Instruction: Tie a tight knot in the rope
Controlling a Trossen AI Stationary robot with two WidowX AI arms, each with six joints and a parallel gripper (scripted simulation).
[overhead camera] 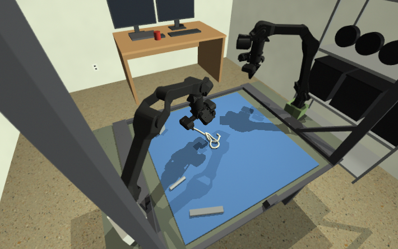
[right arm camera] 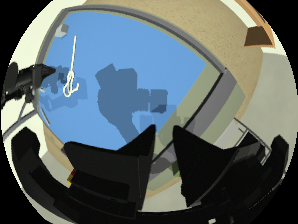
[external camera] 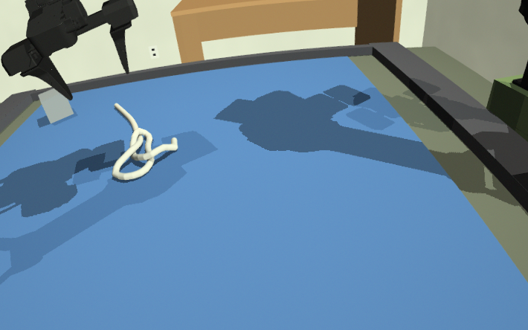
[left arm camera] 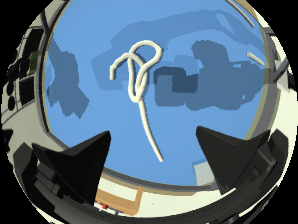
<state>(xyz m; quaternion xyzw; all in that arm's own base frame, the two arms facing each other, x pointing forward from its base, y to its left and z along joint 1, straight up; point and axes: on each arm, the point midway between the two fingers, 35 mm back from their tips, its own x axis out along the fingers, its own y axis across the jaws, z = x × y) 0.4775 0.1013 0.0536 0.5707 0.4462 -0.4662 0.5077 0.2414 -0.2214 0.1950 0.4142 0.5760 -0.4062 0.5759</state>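
Now: left hand 13 cm above the blue mat, 9 cm past it and 8 cm to the left of it. The rest, counted from my left hand: grey bar: 32 cm behind, 20 cm to the left, 12 cm below; then grey cube: 18 cm ahead, 15 cm to the left, 11 cm below.
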